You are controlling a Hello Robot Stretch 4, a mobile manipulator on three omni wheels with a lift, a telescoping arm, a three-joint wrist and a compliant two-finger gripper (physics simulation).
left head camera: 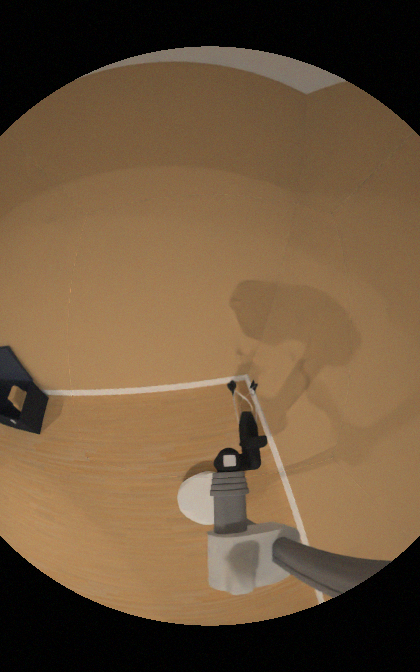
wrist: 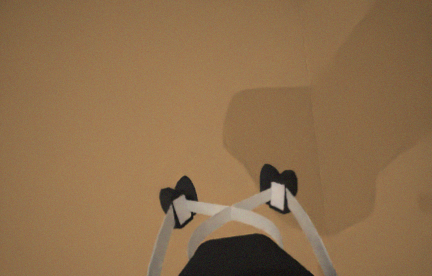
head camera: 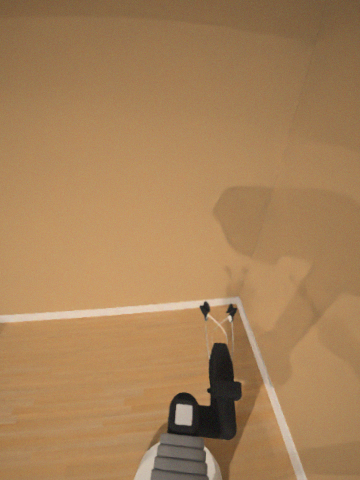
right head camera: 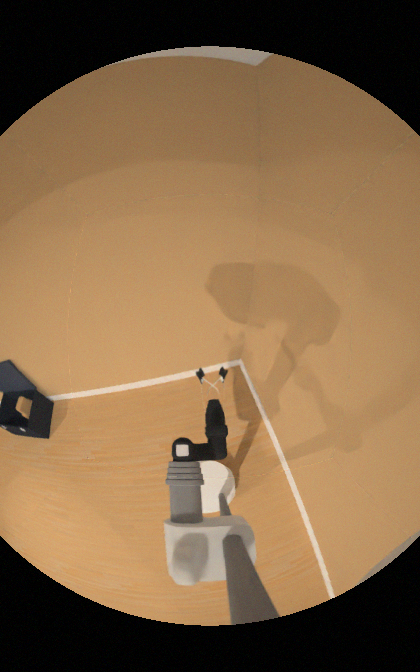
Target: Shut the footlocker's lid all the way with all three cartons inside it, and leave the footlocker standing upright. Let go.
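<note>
The dark navy footlocker (left head camera: 34, 411) (right head camera: 42, 416) stands upright on the floor at the far left edge of both side head views, partly cut off. Its lid (left head camera: 11, 369) (right head camera: 14, 378) is raised open on the wall side. A tan carton (left head camera: 17, 397) (right head camera: 23, 407) shows inside; whether the others are in there cannot be told. My gripper (head camera: 218, 311) (left head camera: 243, 386) (right head camera: 212, 374) (wrist: 227, 185) is open and empty, well to the right of the footlocker, near the room corner. The footlocker does not show in the head view or the wrist view.
Tan walls meet in a corner just beyond the gripper. White baseboards (head camera: 100, 313) (left head camera: 120, 390) (right head camera: 125, 386) run along the foot of the walls, one leading left to the footlocker, the other running down the right side. The robot's shadow falls on the walls.
</note>
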